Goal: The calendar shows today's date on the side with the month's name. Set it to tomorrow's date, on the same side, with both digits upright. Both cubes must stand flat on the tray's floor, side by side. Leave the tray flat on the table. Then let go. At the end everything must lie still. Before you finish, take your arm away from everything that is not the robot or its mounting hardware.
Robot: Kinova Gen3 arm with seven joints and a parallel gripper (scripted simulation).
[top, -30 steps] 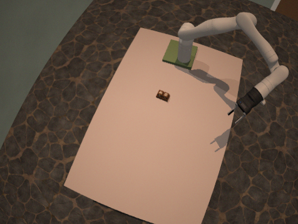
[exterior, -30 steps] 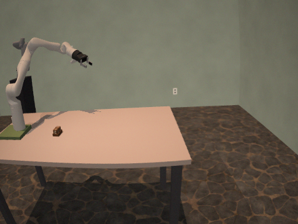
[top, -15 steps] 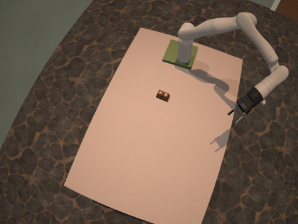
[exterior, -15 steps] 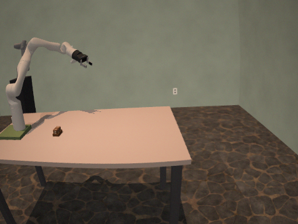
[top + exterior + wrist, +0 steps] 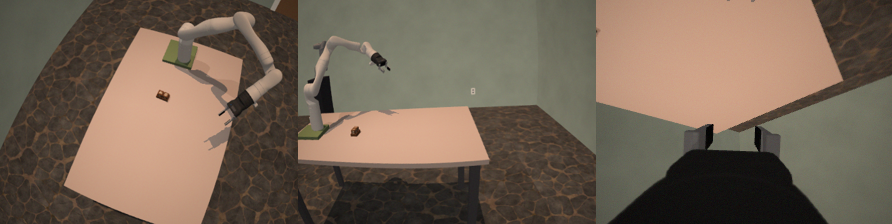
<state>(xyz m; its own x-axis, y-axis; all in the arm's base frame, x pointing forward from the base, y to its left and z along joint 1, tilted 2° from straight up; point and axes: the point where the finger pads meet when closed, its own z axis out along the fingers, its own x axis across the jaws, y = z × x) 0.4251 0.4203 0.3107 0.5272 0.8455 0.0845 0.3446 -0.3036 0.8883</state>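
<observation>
The brown cube lies 37 cm to the right of my hand, 32 cm below it and 10 cm behind it. Also, from my hand: brown tray (39 cm to the right, 34 cm below, 10 cm behind).
</observation>
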